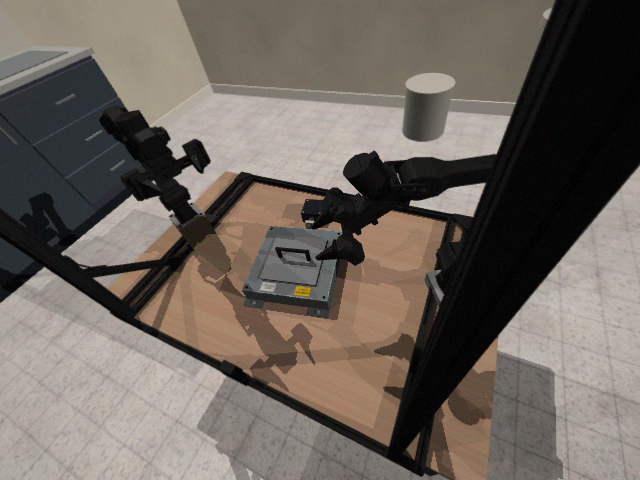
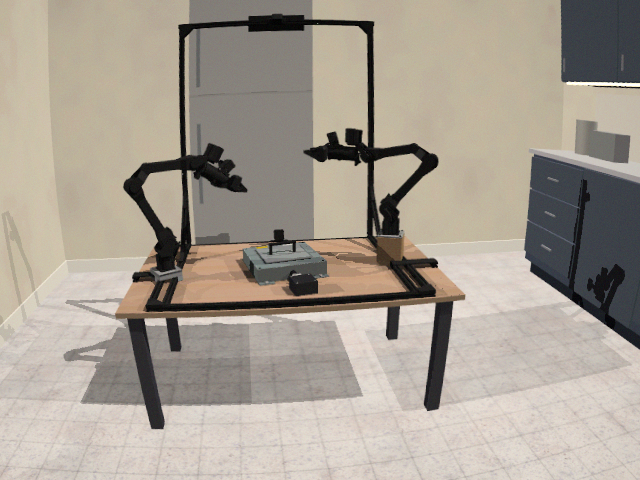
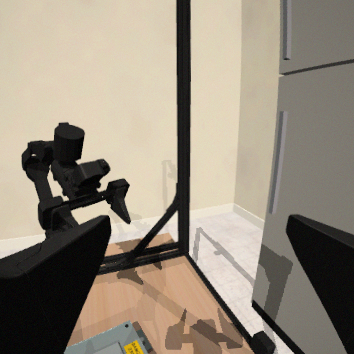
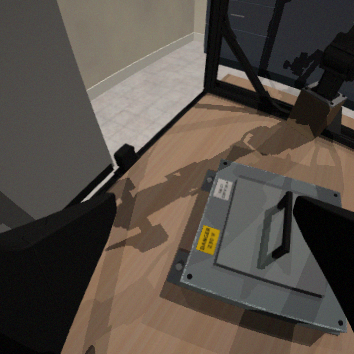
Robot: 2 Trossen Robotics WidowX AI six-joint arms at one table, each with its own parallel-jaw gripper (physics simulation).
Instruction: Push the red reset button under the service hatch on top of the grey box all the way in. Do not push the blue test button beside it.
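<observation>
The grey box point(image 1: 284, 290) point(image 2: 289, 271) point(image 3: 102, 337) point(image 4: 230, 282) stands on the table. Its service hatch point(image 1: 273, 271) point(image 4: 240, 215) lies closed on top and carries a black handle point(image 1: 293, 249) point(image 2: 282, 241) point(image 4: 288, 225). The red and blue buttons do not show. My left gripper point(image 1: 173, 178) point(image 2: 306, 151) point(image 3: 199, 223) is open and empty, high above the table and away from the box. My right gripper point(image 1: 316, 242) point(image 2: 245, 190) point(image 4: 206, 203) is open and empty. It hangs above the box, tilted down, apart from the handle.
A small black box point(image 1: 311, 208) point(image 2: 303, 284) stands beside the grey box. A wooden block point(image 1: 204, 240) point(image 2: 390, 249) point(image 4: 311, 114) is under the left arm's base. Black frame rails run along the table point(image 2: 124, 311), with tall posts point(image 2: 370, 129) point(image 3: 183, 125) at one side.
</observation>
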